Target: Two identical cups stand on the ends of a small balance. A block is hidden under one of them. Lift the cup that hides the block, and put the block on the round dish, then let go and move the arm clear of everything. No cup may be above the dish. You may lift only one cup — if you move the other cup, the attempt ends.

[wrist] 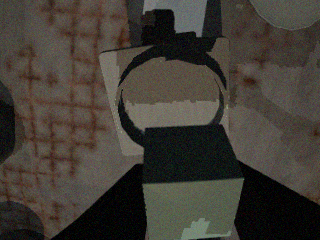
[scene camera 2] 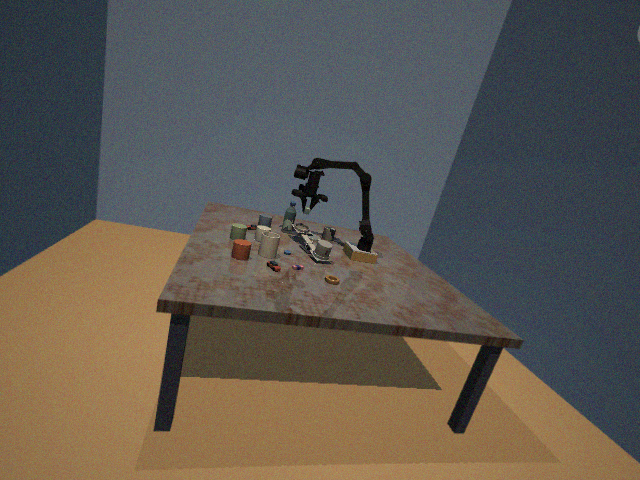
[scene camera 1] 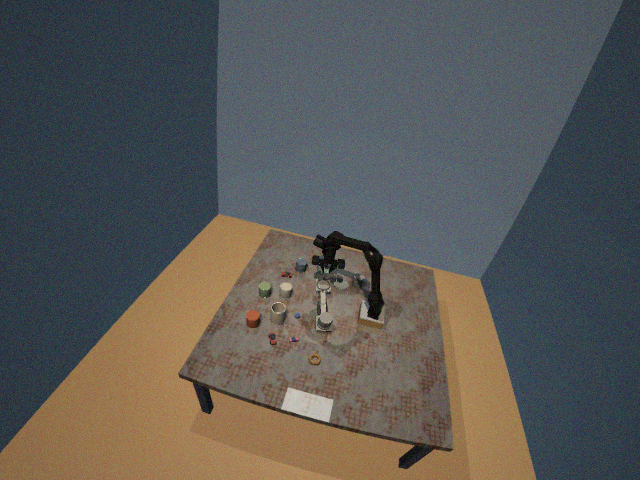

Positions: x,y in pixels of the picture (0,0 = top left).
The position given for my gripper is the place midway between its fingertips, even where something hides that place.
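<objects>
A pale green block is being carried by my gripper (wrist: pixel 185 172).
</objects>
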